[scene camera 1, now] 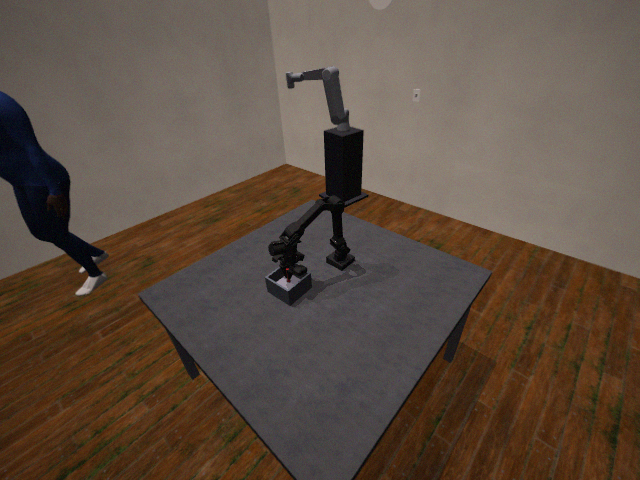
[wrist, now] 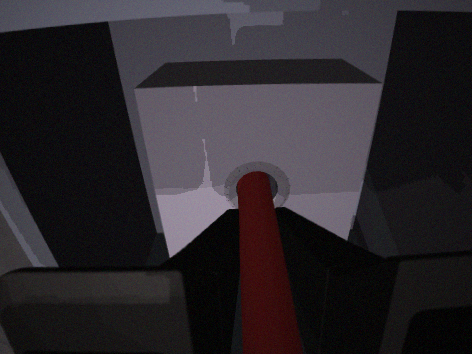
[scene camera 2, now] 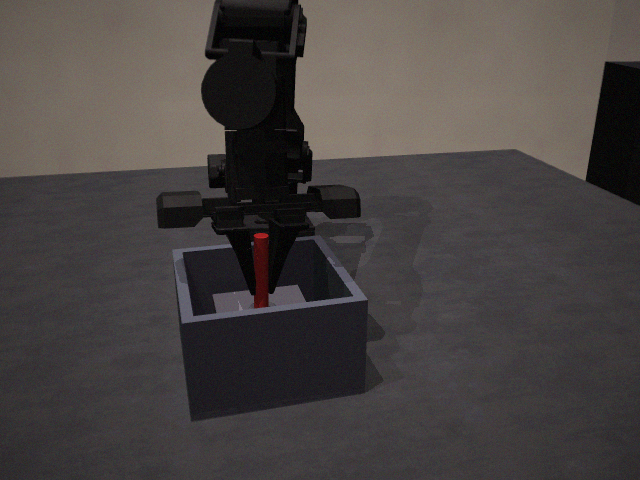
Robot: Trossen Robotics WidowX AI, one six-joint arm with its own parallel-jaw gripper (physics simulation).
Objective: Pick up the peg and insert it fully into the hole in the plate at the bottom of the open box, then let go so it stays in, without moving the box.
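Places are measured from the arm's base along level axes (x back, y right, z up), in centimetres.
Where they show: gripper, between the fingertips: [scene camera 1: 288, 278] [wrist: 256, 219] [scene camera 2: 261, 293]; arm's base, origin of its link: [scene camera 1: 340, 258].
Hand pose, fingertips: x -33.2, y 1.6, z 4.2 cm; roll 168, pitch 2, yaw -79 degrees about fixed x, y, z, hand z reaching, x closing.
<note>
Each offset is from my fingertips to the top centre of the thing. "*": to the spot under its first point. Level surfaces: height alone.
The red peg {dx +0.3, dy +0.0, dz +5.9 cm} [scene camera 1: 287, 276] [scene camera 2: 261, 263] [wrist: 261, 250] is near upright, a little tilted in scene camera 2. My gripper [scene camera 2: 262, 291] [wrist: 256, 219] is shut on it, with the fingertips inside the open box. The grey box {dx +0.1, dy +0.0, dz +2.2 cm} [scene camera 1: 288, 294] [scene camera 2: 273, 361] stands on the table. The pale plate {dx +0.2, dy +0.0, dz -1.5 cm} [scene camera 2: 289, 294] [wrist: 200, 120] lies at its bottom. In the wrist view the peg's lower end overlaps the plate's ringed hole {* dx +0.6, dy -1.1, dz -1.6 cm} [wrist: 283, 187], with a dark strip of the hole showing at its right. How deep the end sits cannot be told; the box's front wall hides it in scene camera 2.
The box's walls surround the fingers closely; its right rim {* dx +0.6, dy -7.5, dz +2.2 cm} [scene camera 2: 338, 268] is near them. The arm's base [scene camera 1: 340, 259] stands on the table {dz -7.6 cm} [scene camera 1: 330, 361] behind the box. Beyond the table are another grey arm [scene camera 1: 334, 95] on a black pedestal [scene camera 1: 343, 165] and a person [scene camera 1: 36, 175] at the left.
</note>
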